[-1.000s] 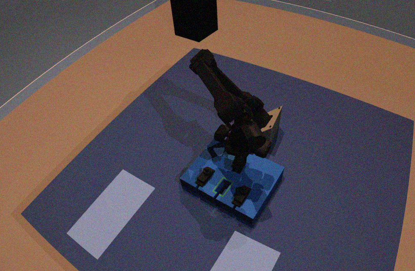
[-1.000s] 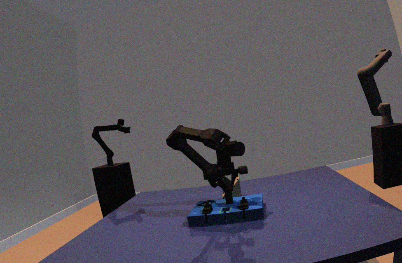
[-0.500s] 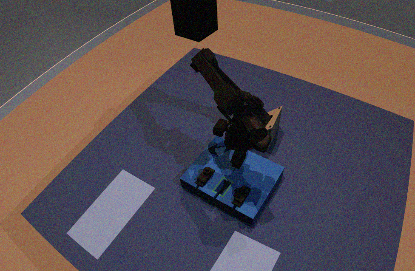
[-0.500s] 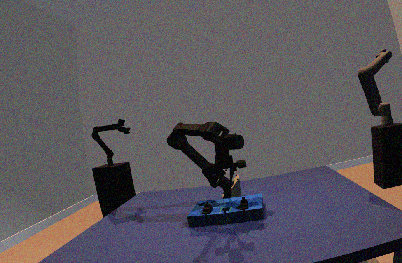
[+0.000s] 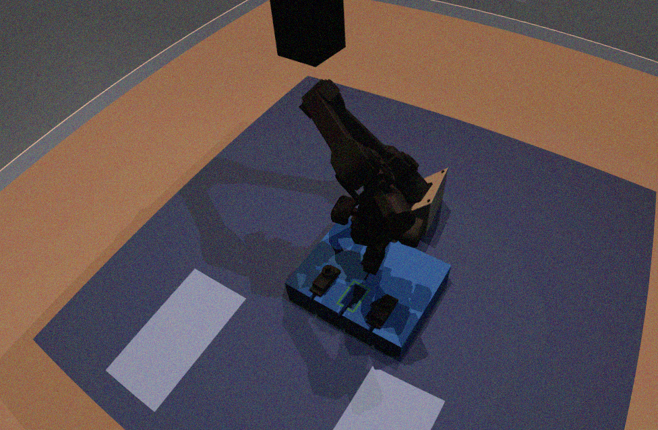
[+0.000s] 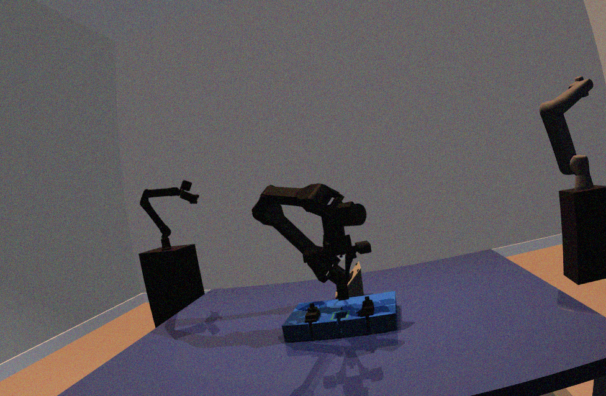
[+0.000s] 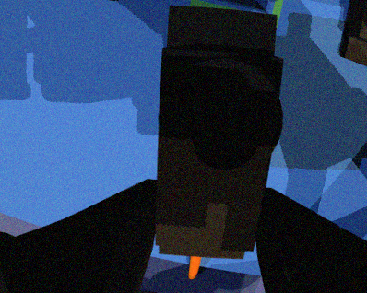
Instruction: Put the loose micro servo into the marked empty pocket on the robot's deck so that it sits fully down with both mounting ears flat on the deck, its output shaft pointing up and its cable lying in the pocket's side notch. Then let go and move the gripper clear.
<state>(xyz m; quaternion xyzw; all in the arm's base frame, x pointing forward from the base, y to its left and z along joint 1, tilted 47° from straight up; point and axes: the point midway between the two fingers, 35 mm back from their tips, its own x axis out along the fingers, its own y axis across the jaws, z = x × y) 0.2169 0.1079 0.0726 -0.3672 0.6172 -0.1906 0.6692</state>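
Now: gripper tip 10 mm past the blue deck and 100 mm above it.
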